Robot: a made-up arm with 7 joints. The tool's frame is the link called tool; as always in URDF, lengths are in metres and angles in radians. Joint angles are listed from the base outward.
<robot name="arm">
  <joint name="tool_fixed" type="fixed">
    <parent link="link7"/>
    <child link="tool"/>
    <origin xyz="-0.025 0.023 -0.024" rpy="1.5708 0 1.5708"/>
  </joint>
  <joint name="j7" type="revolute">
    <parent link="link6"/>
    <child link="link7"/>
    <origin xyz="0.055 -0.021 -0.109"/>
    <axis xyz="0 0.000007 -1"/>
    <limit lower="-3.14" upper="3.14"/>
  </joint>
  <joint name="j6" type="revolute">
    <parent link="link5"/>
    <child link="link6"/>
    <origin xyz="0 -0.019 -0.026"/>
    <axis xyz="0 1 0.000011"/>
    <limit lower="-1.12" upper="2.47"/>
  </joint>
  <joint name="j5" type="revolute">
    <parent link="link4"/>
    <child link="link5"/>
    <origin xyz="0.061 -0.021 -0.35"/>
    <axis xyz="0 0.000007 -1"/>
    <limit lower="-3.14" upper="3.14"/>
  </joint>
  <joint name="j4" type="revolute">
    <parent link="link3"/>
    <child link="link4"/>
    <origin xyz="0.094 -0.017 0"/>
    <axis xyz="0 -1 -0.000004"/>
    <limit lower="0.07" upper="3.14"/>
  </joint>
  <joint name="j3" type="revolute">
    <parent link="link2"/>
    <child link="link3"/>
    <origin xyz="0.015 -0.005 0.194"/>
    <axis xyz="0 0 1"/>
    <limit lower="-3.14" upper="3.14"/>
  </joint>
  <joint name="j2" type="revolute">
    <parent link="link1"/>
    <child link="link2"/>
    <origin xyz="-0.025 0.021 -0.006"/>
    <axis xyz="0 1 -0.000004"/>
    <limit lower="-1.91" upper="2"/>
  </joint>
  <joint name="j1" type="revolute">
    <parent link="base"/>
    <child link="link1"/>
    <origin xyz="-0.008 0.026 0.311"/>
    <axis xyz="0 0 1"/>
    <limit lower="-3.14" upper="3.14"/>
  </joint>
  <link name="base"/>
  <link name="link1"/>
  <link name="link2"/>
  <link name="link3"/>
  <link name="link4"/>
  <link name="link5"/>
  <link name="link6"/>
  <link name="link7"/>
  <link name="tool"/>
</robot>
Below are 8 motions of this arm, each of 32 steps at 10 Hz.
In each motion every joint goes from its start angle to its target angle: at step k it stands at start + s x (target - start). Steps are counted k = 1, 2, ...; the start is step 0. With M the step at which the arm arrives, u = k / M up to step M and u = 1 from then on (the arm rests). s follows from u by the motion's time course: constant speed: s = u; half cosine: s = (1 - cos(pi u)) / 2; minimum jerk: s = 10 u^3 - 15 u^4 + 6 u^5.
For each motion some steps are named. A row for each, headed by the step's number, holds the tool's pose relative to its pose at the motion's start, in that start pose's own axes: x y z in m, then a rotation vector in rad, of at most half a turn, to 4 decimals.
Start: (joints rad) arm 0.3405 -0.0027 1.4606 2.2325 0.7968 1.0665 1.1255
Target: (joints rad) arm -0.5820 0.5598 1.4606 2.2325 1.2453 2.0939 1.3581
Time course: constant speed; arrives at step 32
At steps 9, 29, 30, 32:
9: -0.0384 0.1188 0.1218 0.0383 -0.2797 -0.0462
29: -0.1660 0.4614 0.1752 0.2395 -0.5904 0.0566
30: -0.1738 0.4784 0.1699 0.2494 -0.5918 0.0641
32: -0.1900 0.5116 0.1573 0.2679 -0.5908 0.0786

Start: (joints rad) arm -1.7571 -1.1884 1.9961 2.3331 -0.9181 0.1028 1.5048
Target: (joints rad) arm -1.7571 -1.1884 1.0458 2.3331 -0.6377 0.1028 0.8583
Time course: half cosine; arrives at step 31
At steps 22, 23, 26, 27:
22: -0.2067 0.0691 0.2205 -0.2679 0.7746 -0.5187
23: -0.2124 0.0769 0.2325 -0.2772 0.8104 -0.5464
26: -0.2241 0.0971 0.2613 -0.2985 0.8961 -0.6143
27: -0.2265 0.1023 0.2682 -0.3033 0.9166 -0.6310

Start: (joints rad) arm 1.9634 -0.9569 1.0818 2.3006 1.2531 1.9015 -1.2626
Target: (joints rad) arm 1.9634 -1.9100 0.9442 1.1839 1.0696 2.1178 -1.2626
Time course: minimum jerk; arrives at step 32
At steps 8, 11, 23, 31, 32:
8: -0.0014 -0.0329 -0.0133 0.0954 -0.0803 0.0588
11: 0.0017 -0.0655 -0.0331 0.2070 -0.1793 0.1171
23: 0.0851 -0.1218 -0.1508 0.7112 -0.7549 0.2188
31: 0.1153 -0.1143 -0.1692 0.7906 -0.8879 0.1964
32: 0.1154 -0.1143 -0.1692 0.7908 -0.8882 0.1963

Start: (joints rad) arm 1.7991 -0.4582 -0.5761 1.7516 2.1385 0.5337 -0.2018
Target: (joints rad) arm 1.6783 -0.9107 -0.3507 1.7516 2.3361 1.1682 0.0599
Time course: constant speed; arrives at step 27
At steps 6, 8, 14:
6: 0.0653 0.0040 -0.0464 0.1866 -0.0938 0.1399
8: 0.0873 0.0080 -0.0624 0.2520 -0.1205 0.1846
14: 0.1529 0.0279 -0.1119 0.4571 -0.1866 0.3109

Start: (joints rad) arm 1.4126 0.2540 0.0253 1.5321 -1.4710 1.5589 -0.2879
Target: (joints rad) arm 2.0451 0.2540 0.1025 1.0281 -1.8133 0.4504 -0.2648
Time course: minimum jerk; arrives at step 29
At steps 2, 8, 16, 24, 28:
2: 0.0002 0.0012 0.0010 -0.0045 0.0016 -0.0029
8: 0.0138 0.0555 0.0414 -0.2030 0.0772 -0.1291
16: 0.1277 0.2812 0.1219 -0.9249 0.4124 -0.5358
24: 0.2834 0.4371 0.0933 -1.4784 0.7747 -0.7941
28: 0.3020 0.4497 0.0855 -1.5343 0.8197 -0.8172

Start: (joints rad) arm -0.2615 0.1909 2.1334 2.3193 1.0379 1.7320 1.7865
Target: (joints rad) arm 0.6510 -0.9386 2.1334 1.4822 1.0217 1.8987 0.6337
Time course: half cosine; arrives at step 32
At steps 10, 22, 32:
10: -0.0296 -0.2427 0.0542 -0.0563 0.1089 -0.4480
22: -0.3944 -0.5664 0.2016 -0.0666 0.3806 -1.5052
32: -0.5297 -0.5580 0.2718 -0.0701 0.4372 -1.8695

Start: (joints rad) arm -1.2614 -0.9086 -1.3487 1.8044 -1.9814 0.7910 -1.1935
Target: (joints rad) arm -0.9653 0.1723 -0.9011 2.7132 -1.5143 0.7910 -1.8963
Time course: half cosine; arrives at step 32
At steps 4, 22, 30, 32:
4: -0.0245 0.0147 -0.0099 0.0188 0.0159 -0.0325
22: -0.3318 0.5110 -0.0513 0.1902 0.2050 -0.7947
30: -0.3277 0.6730 -0.0340 0.1744 0.2372 -1.0423
32: -0.3265 0.6800 -0.0331 0.1731 0.2386 -1.0536

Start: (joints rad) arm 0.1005 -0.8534 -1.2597 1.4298 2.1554 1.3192 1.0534
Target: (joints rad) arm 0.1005 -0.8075 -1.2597 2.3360 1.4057 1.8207 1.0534
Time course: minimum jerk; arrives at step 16
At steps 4, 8, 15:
4: -0.0088 -0.0226 -0.0338 -0.0049 0.0956 -0.1172
8: -0.0678 -0.0834 -0.1487 -0.0859 0.4620 -0.5314
15: -0.1664 -0.1050 -0.2543 -0.3338 0.9068 -0.9342

